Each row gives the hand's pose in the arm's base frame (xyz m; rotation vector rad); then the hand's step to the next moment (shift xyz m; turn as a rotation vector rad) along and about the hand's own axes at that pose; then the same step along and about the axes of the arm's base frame.
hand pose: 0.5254 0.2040 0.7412 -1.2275 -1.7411 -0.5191
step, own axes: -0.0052 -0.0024 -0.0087 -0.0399 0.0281 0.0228
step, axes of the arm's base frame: 0.0021 -0.0102 0.0002 0.0187 0.0084 -0.0498
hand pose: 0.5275 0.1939 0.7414 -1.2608 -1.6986 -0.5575
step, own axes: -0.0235 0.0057 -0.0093 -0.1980 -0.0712 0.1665
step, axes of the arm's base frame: 0.0102 -0.0169 -0.0168 -0.1212 0.0050 -0.2393
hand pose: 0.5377 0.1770 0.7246 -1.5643 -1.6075 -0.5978
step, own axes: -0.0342 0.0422 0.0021 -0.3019 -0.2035 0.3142
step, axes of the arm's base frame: 0.0378 -0.0135 -0.0366 -0.2902 0.0436 -0.3810
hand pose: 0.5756 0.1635 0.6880 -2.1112 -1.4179 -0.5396
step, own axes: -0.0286 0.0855 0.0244 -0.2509 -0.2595 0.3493
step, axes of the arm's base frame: 0.0697 -0.0311 -0.0538 -0.3224 0.1192 -0.3663
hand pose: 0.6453 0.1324 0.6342 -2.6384 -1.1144 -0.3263
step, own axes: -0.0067 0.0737 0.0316 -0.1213 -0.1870 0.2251
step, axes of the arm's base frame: 0.0522 -0.0439 -0.0427 -0.1946 0.1170 -0.2209
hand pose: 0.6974 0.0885 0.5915 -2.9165 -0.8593 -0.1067
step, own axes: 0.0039 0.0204 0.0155 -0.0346 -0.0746 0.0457
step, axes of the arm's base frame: 0.0150 -0.0132 -0.0165 -0.0678 0.0490 -0.0430
